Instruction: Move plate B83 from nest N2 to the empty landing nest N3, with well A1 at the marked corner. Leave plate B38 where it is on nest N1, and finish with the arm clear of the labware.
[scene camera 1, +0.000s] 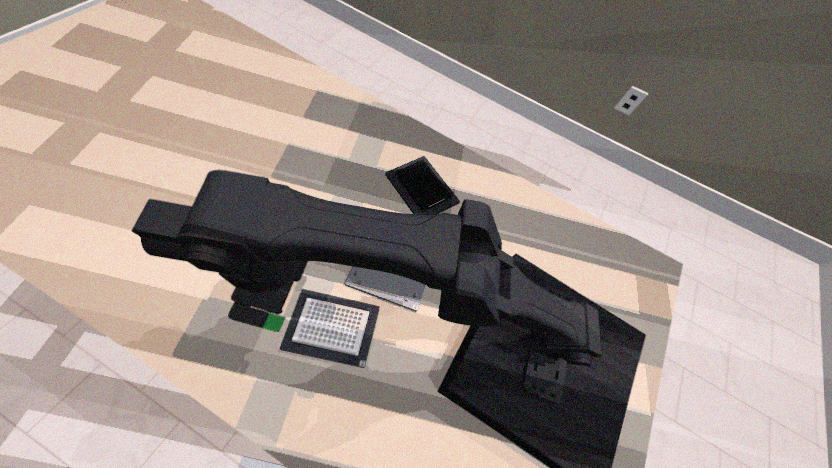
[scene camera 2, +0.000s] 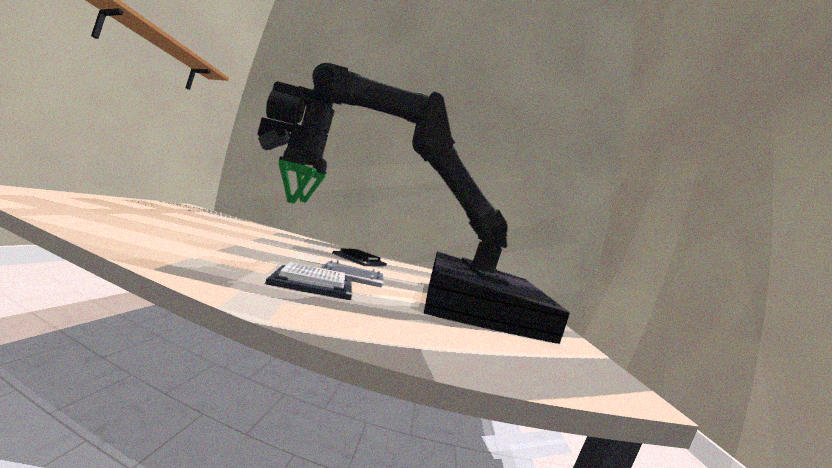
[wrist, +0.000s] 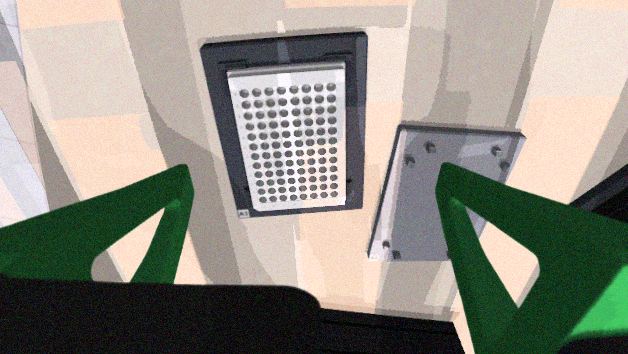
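Observation:
A white 96-well plate (scene camera 1: 331, 325) (scene camera 2: 311, 274) (wrist: 295, 145) sits in a dark nest (scene camera 1: 325, 353) (scene camera 2: 347, 289) (wrist: 355, 150); the nest's A1 mark is at its lower left corner in the wrist view. The light grey nest (scene camera 1: 384, 285) (scene camera 2: 363, 273) (wrist: 425, 200) beside it is empty, with small posts; the arm partly covers it in scene camera 1. A black plate (scene camera 1: 421, 186) (scene camera 2: 360, 254) sits in a second dark nest. I cannot read plate names. My gripper (scene camera 1: 274, 323) (scene camera 2: 296, 200) (wrist: 314, 177) is open and empty, high above the table, its green fingers wide apart.
The black arm base (scene camera 1: 546, 372) (scene camera 2: 494, 302) stands on the wooden table (scene camera 1: 331, 407) (scene camera 2: 372, 325), right of the nests in the scene views. A wall shelf (scene camera 2: 168, 43) hangs at the upper left in scene camera 2. Shadows fall across the table.

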